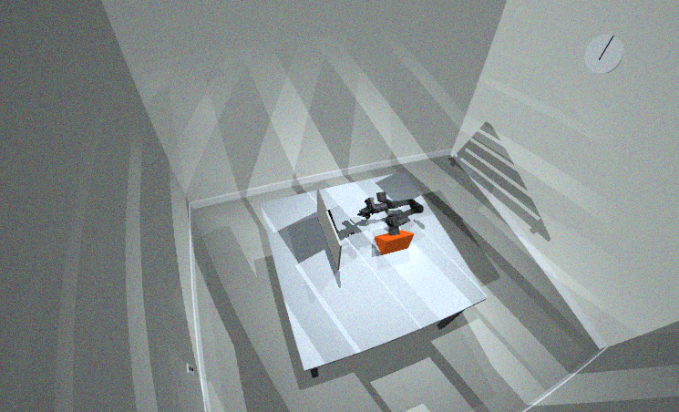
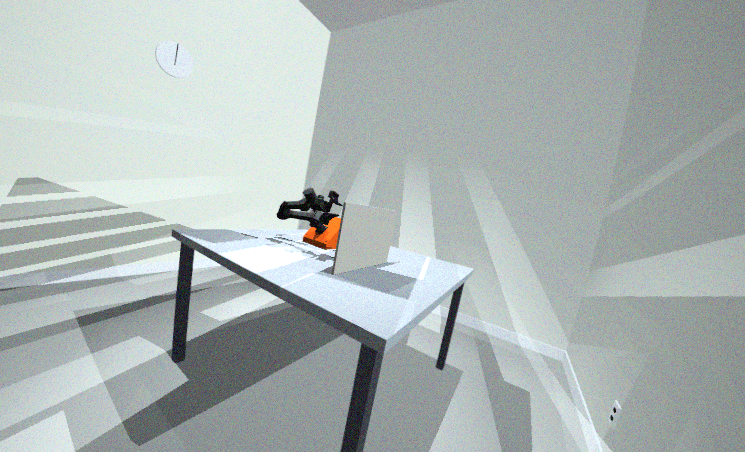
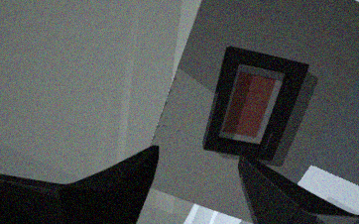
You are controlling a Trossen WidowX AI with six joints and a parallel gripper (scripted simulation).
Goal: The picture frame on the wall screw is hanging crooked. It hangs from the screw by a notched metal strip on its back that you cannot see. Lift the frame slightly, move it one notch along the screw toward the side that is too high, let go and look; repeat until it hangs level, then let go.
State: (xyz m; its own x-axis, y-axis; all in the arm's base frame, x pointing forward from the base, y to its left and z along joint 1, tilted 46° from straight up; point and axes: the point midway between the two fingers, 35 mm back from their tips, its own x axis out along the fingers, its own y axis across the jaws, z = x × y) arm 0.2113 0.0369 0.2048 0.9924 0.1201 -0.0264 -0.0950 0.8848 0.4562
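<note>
Now: the picture frame 19 cm ahead of my gripper tip and 9 cm below it. The rest, counted from my gripper tip: wall panel 20 cm ahead, 2 cm to the left, 10 cm below.
</note>
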